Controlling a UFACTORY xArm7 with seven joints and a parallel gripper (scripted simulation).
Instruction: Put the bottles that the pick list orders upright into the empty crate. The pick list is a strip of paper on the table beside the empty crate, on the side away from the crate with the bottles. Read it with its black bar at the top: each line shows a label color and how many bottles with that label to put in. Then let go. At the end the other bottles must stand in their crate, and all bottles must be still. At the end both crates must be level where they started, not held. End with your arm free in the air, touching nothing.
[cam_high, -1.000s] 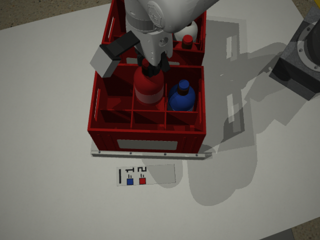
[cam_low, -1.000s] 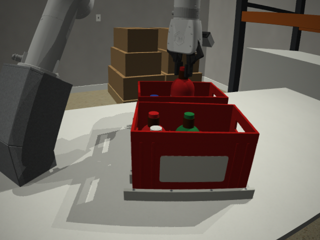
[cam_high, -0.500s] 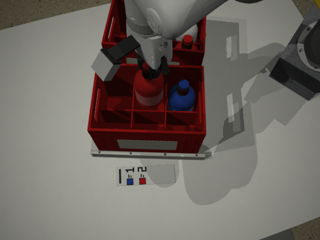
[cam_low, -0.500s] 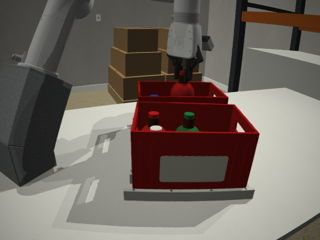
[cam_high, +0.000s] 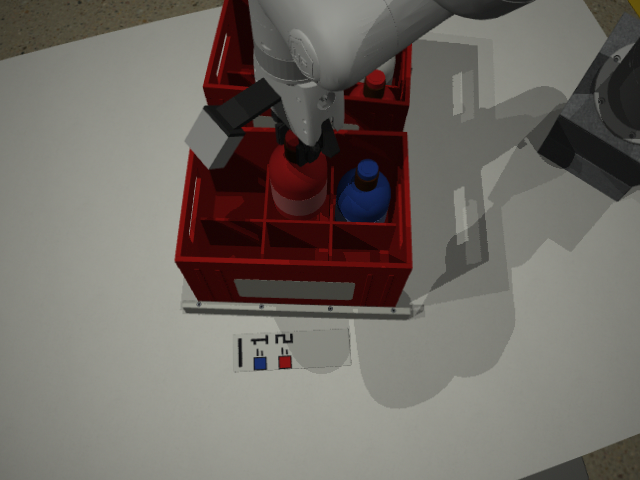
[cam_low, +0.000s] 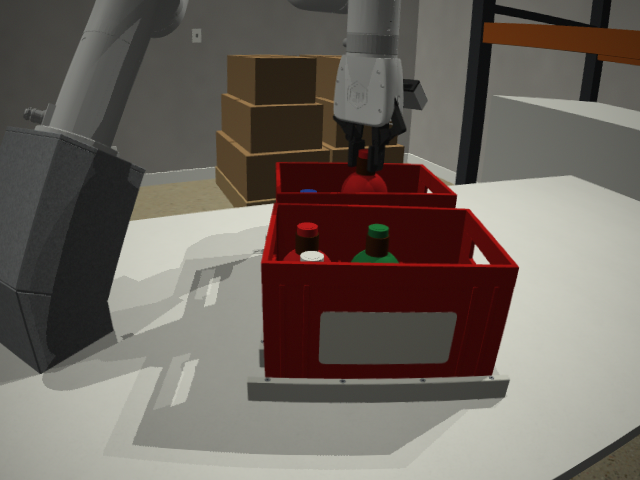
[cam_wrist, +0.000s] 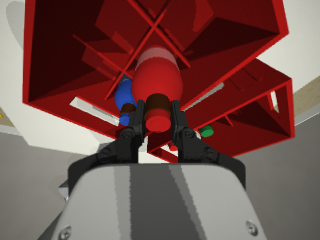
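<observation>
My gripper is now 70 mm above the red bottle. The rest, counted from my hand: green bottle 20 mm behind, 150 mm to the right, 130 mm below; white bottle 110 mm behind, 220 mm to the right, 130 mm below; blue bottle 90 mm behind, 10 mm to the left, 130 mm below.
</observation>
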